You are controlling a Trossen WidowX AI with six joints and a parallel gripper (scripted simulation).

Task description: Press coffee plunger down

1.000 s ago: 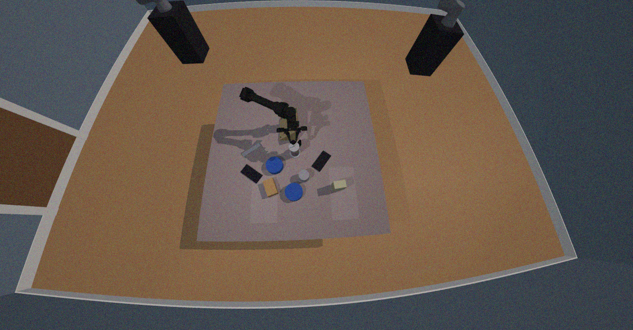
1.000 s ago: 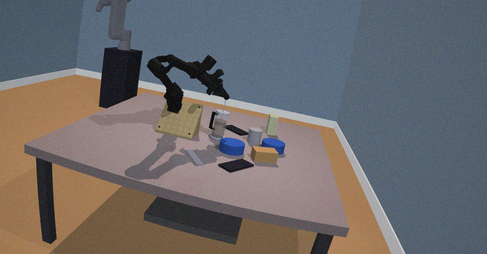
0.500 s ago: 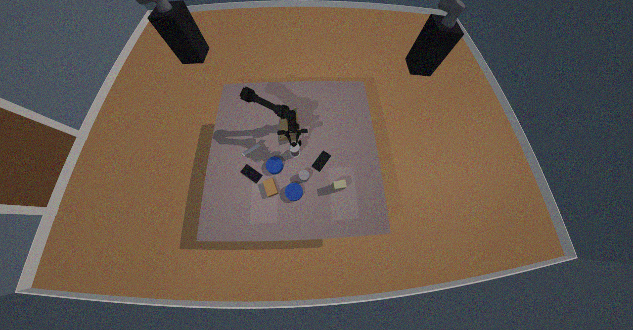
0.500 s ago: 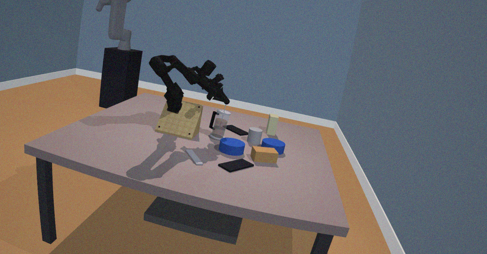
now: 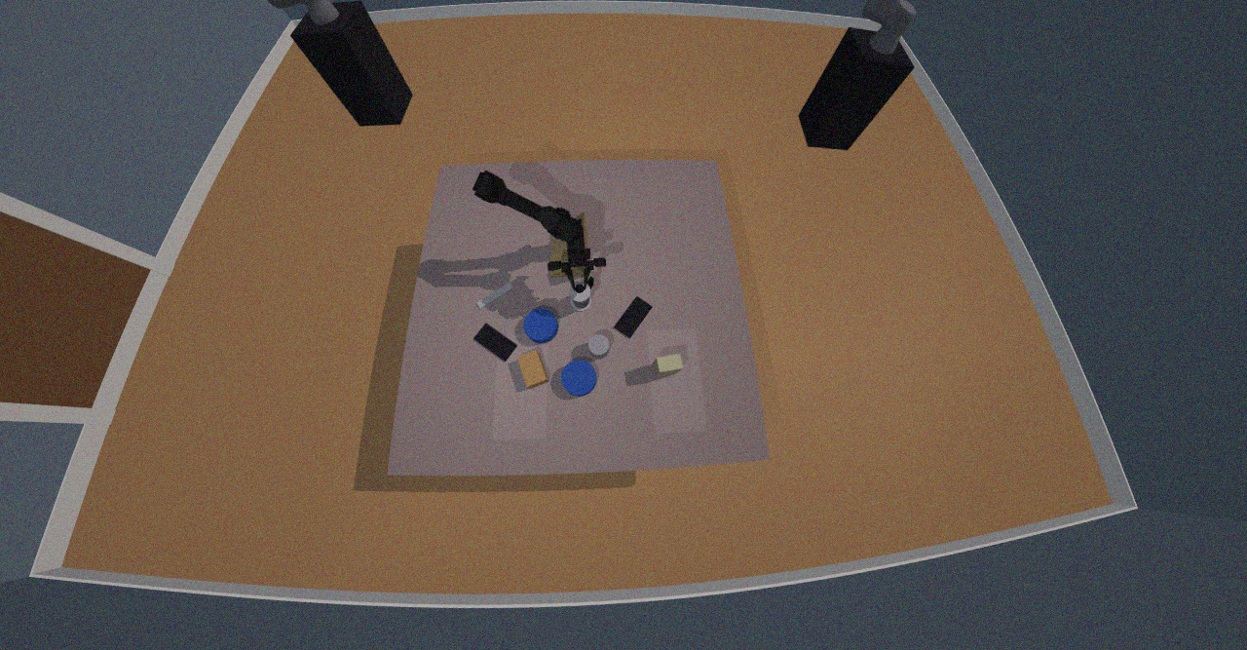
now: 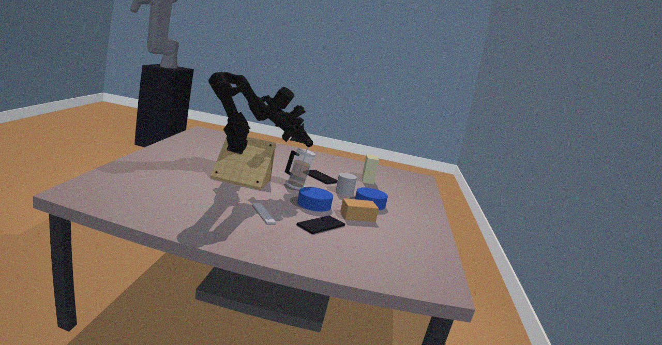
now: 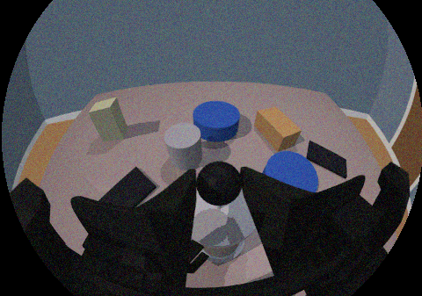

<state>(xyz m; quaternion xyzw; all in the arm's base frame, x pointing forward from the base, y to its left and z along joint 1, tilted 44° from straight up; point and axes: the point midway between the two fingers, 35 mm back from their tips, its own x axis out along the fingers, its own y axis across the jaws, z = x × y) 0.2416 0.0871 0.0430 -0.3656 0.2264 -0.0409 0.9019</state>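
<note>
Right now the coffee press is 30 mm behind my gripper tip and 90 mm below it. Also, from my gripper tip: grey bar 50 mm behind, 340 mm to the right, 180 mm below; grey cylinder 150 mm ahead, 60 mm to the left, 140 mm below; pale yellow box 220 mm ahead, 300 mm to the left, 120 mm below.
</note>
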